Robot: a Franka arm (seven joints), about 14 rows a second.
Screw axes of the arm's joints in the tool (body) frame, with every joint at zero. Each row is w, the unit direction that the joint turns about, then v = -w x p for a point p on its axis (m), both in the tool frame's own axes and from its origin. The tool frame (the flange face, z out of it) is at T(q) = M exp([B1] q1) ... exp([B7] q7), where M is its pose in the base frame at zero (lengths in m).
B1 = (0, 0, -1, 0, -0.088, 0)
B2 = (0, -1, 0, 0.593, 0, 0.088)
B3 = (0, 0, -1, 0, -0.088, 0)
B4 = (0, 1, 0, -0.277, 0, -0.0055)
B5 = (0, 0, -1, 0, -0.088, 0)
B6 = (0, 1, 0, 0.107, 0, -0.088)
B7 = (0, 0, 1, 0, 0, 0)
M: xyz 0.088 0 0.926 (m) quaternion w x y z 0 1 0 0
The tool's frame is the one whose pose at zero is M.
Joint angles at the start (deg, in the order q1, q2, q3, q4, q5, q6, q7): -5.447, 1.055, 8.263, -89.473, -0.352, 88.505, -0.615
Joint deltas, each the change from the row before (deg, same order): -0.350, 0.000, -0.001, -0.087, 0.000, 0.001, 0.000; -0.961, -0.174, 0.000, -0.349, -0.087, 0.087, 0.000; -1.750, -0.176, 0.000, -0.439, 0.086, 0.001, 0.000; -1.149, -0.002, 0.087, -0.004, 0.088, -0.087, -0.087; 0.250, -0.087, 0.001, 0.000, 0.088, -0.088, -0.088; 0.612, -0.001, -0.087, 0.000, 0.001, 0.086, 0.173; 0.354, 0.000, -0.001, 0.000, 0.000, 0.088, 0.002; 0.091, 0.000, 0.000, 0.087, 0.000, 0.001, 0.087; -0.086, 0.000, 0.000, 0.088, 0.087, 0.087, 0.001; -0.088, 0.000, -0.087, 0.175, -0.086, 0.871, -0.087; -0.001, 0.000, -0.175, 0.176, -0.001, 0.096, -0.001
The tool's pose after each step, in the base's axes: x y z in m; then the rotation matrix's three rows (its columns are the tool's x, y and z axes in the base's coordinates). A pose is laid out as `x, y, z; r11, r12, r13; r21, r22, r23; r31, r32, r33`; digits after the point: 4 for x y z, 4 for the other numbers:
0.5567, 0.0225, 0.6157; 0.9979, 0.0538, -0.0364; 0.0536, -0.9985, -0.0051; -0.0366, 0.0031, -0.9993
0.5561, 0.0131, 0.6147; 0.9986, 0.0371, -0.0380; 0.0368, -0.9993, -0.0065; -0.0382, 0.0050, -0.9993
0.5551, -0.0036, 0.6128; 0.9991, 0.0065, -0.0428; 0.0064, -1.0000, -0.0042; -0.0428, 0.0039, -0.9991
0.5548, -0.0137, 0.6126; 0.9990, -0.0105, -0.0444; -0.0106, -0.9999, -0.0018; -0.0444, 0.0023, -0.9990
0.5542, -0.0110, 0.6134; 0.9990, -0.0046, -0.0444; -0.0047, -1.0000, -0.0007; -0.0444, 0.0009, -0.9990
0.5545, -0.0059, 0.6135; 0.9991, 0.0015, -0.0429; 0.0015, -1.0000, -0.0011; -0.0429, 0.0011, -0.9991
0.5547, -0.0025, 0.6136; 0.9991, 0.0076, -0.0413; 0.0076, -1.0000, -0.0014; -0.0413, 0.0011, -0.9991
0.5547, -0.0016, 0.6143; 0.9992, 0.0077, -0.0398; 0.0077, -1.0000, -0.0015; -0.0398, 0.0012, -0.9992
0.5550, -0.0023, 0.6152; 0.9993, 0.0062, -0.0367; 0.0062, -1.0000, 0.0001; -0.0367, -0.0003, -0.9993
0.5567, -0.0042, 0.6179; 0.9998, 0.0046, -0.0185; 0.0046, -1.0000, -0.0014; -0.0185, 0.0013, -0.9998
0.5570, -0.0059, 0.6195; 0.9999, 0.0016, -0.0137; 0.0016, -1.0000, -0.0015; -0.0138, 0.0014, -0.9999

